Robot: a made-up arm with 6 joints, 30 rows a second.
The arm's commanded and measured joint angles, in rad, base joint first. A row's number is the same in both.
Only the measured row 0 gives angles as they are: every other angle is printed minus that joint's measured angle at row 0.
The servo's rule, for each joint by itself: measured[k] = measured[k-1] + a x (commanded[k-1-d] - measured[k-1]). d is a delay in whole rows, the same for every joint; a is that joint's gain. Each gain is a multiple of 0.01, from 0.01 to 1. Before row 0 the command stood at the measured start. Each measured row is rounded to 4 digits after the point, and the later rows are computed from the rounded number. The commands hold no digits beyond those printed.
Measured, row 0: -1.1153 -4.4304 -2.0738 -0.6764 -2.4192 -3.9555
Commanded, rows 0 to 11: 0.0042 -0.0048 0.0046 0.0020 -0.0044 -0.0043; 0.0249 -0.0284 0.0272 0.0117 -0.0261 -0.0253; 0.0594 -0.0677 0.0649 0.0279 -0.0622 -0.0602; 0.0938 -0.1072 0.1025 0.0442 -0.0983 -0.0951; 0.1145 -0.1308 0.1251 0.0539 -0.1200 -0.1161; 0.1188 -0.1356 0.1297 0.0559 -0.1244 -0.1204; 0.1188 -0.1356 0.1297 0.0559 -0.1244 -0.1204; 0.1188 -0.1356 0.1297 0.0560 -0.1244 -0.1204; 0.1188 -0.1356 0.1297 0.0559 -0.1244 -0.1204; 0.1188 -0.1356 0.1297 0.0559 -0.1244 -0.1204; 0.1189 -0.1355 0.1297 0.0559 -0.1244 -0.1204; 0.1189 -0.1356 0.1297 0.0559 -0.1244 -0.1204
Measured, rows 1 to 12: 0.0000 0.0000 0.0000 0.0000 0.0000 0.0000; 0.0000 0.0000 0.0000 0.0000 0.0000 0.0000; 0.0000 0.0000 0.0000 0.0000 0.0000 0.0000; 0.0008 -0.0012 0.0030 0.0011 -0.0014 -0.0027; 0.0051 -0.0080 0.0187 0.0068 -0.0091 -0.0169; 0.0149 -0.0229 0.0487 0.0182 -0.0256 -0.0442; 0.0291 -0.0440 0.0837 0.0322 -0.0481 -0.0763; 0.0445 -0.0657 0.1106 0.0439 -0.0704 -0.1014; 0.0579 -0.0832 0.1230 0.0504 -0.0871 -0.1134; 0.0689 -0.0963 0.1274 0.0534 -0.0987 -0.1178; 0.0779 -0.1061 0.1289 0.0548 -0.1067 -0.1194; 0.0853 -0.1135 0.1294 0.0554 -0.1122 -0.1200
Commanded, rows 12 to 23: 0.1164 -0.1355 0.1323 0.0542 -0.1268 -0.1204; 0.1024 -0.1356 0.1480 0.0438 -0.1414 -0.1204; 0.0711 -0.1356 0.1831 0.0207 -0.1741 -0.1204; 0.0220 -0.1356 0.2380 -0.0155 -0.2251 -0.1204; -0.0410 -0.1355 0.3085 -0.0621 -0.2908 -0.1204; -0.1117 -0.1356 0.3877 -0.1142 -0.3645 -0.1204; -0.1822 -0.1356 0.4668 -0.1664 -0.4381 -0.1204; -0.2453 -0.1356 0.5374 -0.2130 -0.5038 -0.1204; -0.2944 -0.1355 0.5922 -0.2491 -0.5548 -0.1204; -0.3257 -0.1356 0.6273 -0.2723 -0.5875 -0.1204; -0.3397 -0.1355 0.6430 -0.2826 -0.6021 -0.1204; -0.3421 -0.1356 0.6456 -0.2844 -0.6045 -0.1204
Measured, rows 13 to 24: 0.0913 -0.1190 0.1296 0.0557 -0.1160 -0.1203; 0.0963 -0.1231 0.1297 0.0558 -0.1186 -0.1204; 0.1004 -0.1262 0.1297 0.0559 -0.1204 -0.1204; 0.1033 -0.1285 0.1314 0.0550 -0.1224 -0.1204; 0.1031 -0.1303 0.1422 0.0490 -0.1283 -0.1204; 0.0973 -0.1316 0.1688 0.0337 -0.1425 -0.1204; 0.0837 -0.1326 0.2138 0.0071 -0.1681 -0.1204; 0.0613 -0.1333 0.2754 -0.0303 -0.2061 -0.1204; 0.0302 -0.1339 0.3484 -0.0756 -0.2552 -0.1204; -0.0080 -0.1343 0.4254 -0.1246 -0.3119 -0.1204; -0.0507 -0.1346 0.4982 -0.1723 -0.3714 -0.1204; -0.0946 -0.1348 0.5593 -0.2138 -0.4283 -0.1204
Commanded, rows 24 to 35: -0.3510 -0.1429 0.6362 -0.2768 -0.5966 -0.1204; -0.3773 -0.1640 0.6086 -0.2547 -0.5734 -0.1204; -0.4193 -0.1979 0.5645 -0.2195 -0.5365 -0.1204; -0.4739 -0.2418 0.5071 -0.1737 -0.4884 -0.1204; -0.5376 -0.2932 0.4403 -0.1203 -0.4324 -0.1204; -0.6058 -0.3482 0.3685 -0.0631 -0.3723 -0.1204; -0.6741 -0.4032 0.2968 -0.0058 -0.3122 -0.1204; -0.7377 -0.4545 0.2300 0.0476 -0.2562 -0.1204; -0.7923 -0.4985 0.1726 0.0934 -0.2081 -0.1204; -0.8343 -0.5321 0.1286 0.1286 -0.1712 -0.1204; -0.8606 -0.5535 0.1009 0.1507 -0.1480 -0.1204; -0.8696 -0.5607 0.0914 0.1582 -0.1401 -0.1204
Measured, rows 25 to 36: -0.1362 -0.1350 0.6035 -0.2454 -0.4777 -0.1204; -0.1728 -0.1351 0.6292 -0.2655 -0.5163 -0.1204; -0.2033 -0.1352 0.6399 -0.2757 -0.5436 -0.1204; -0.2299 -0.1371 0.6375 -0.2763 -0.5600 -0.1204; -0.2564 -0.1438 0.6187 -0.2646 -0.5642 -0.1204; -0.2857 -0.1573 0.5835 -0.2402 -0.5556 -0.1204; -0.3196 -0.1784 0.5338 -0.2043 -0.5348 -0.1204; -0.3588 -0.2071 0.4730 -0.1589 -0.5031 -0.1204; -0.4033 -0.2424 0.4051 -0.1072 -0.4626 -0.1204; -0.4520 -0.2826 0.3347 -0.0524 -0.4160 -0.1204; -0.5034 -0.3256 0.2666 0.0016 -0.3665 -0.1204; -0.5554 -0.3688 0.2055 0.0512 -0.3174 -0.1204
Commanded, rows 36 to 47: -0.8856 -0.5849 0.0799 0.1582 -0.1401 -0.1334; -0.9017 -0.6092 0.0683 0.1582 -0.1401 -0.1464; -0.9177 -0.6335 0.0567 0.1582 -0.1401 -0.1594; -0.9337 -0.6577 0.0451 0.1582 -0.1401 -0.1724; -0.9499 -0.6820 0.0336 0.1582 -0.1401 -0.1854; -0.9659 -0.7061 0.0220 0.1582 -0.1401 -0.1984; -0.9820 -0.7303 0.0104 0.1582 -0.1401 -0.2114; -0.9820 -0.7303 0.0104 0.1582 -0.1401 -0.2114; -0.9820 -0.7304 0.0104 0.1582 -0.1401 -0.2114; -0.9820 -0.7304 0.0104 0.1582 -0.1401 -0.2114; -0.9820 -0.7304 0.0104 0.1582 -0.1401 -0.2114; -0.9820 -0.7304 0.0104 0.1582 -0.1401 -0.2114
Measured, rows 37 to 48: -0.6056 -0.4096 0.1555 0.0930 -0.2721 -0.1204; -0.6515 -0.4456 0.1200 0.1242 -0.2336 -0.1204; -0.6908 -0.4744 0.1014 0.1426 -0.2046 -0.1204; -0.7259 -0.5020 0.0874 0.1510 -0.1846 -0.1286; -0.7575 -0.5288 0.0750 0.1549 -0.1708 -0.1398; -0.7863 -0.5550 0.0631 0.1567 -0.1613 -0.1521; -0.8128 -0.5807 0.0514 0.1575 -0.1547 -0.1649; -0.8375 -0.6060 0.0398 0.1579 -0.1502 -0.1778; -0.8606 -0.6310 0.0282 0.1581 -0.1471 -0.1908; -0.8825 -0.6558 0.0166 0.1582 -0.1449 -0.2038; -0.9004 -0.6744 0.0126 0.1582 -0.1434 -0.2086; -0.9151 -0.6884 0.0112 0.1582 -0.1424 -0.2104
